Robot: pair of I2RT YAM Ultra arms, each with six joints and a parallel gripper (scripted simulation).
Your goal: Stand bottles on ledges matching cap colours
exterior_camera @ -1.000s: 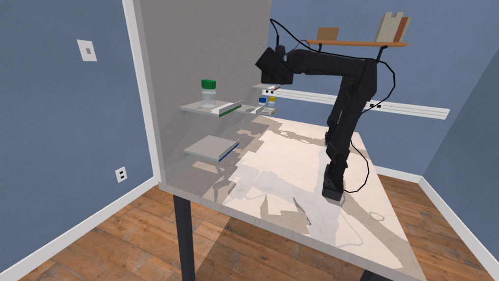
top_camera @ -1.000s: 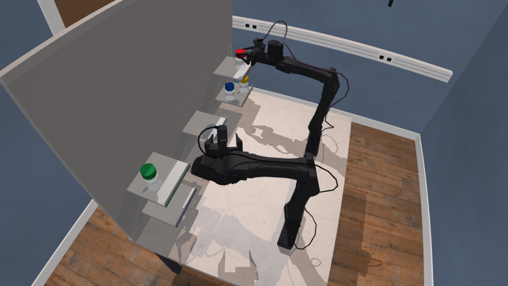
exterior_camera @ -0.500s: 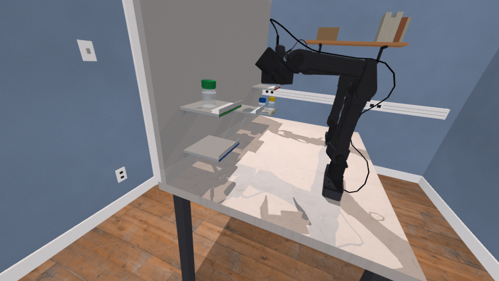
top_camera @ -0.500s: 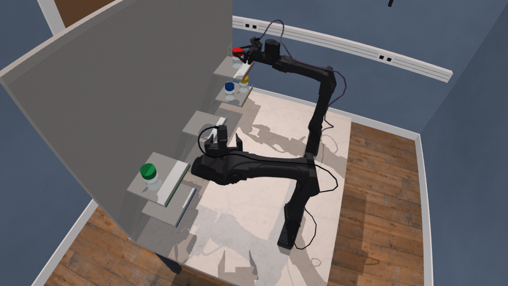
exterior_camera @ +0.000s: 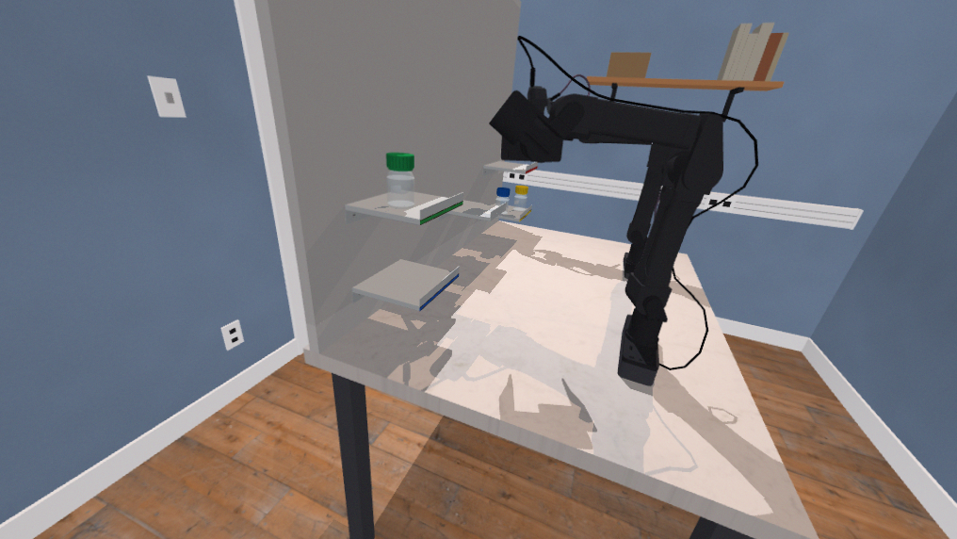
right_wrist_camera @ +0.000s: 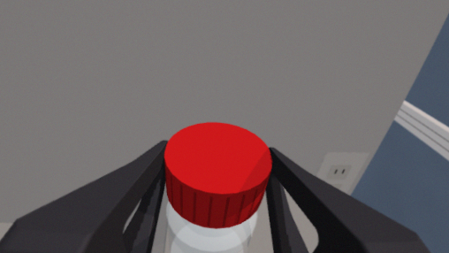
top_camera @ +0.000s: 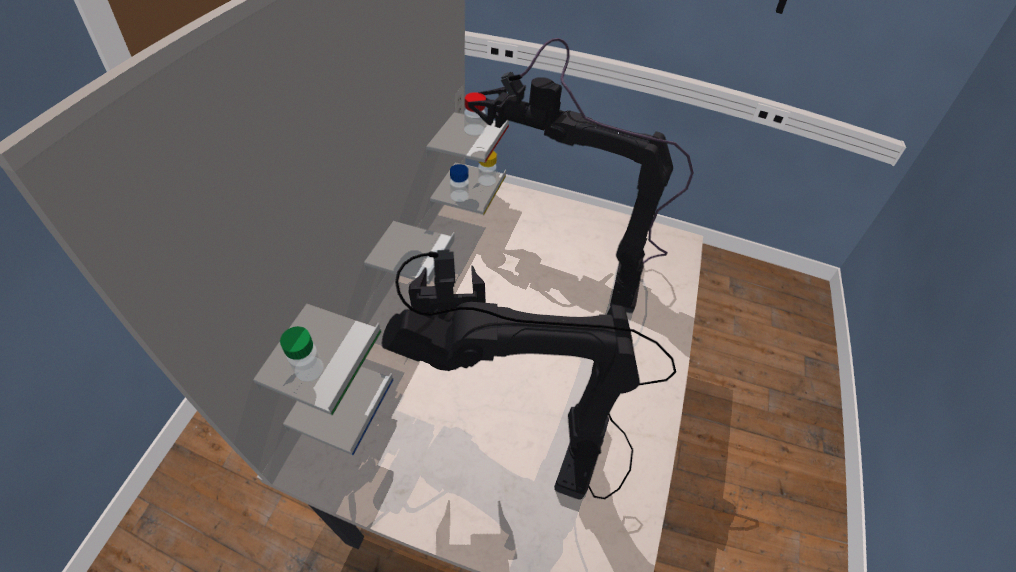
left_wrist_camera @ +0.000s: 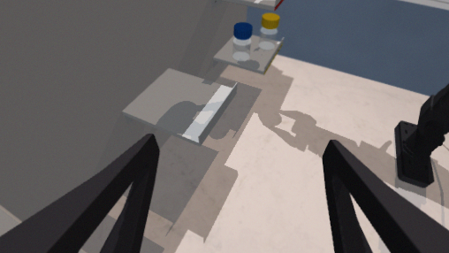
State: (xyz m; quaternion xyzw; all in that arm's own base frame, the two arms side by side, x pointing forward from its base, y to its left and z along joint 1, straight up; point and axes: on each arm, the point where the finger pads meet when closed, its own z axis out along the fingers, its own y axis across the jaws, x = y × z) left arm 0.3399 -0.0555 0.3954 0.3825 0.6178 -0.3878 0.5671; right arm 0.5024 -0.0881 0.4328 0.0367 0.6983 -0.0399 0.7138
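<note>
The red-capped bottle is 5 cm below my right hand. Also, from my right hand: blue-capped bottle: 30 cm below, 5 cm ahead; then grey wall panel: 35 cm to the left, 14 cm ahead, 1 cm below; then yellow-capped bottle: 30 cm below, 10 cm to the right.
</note>
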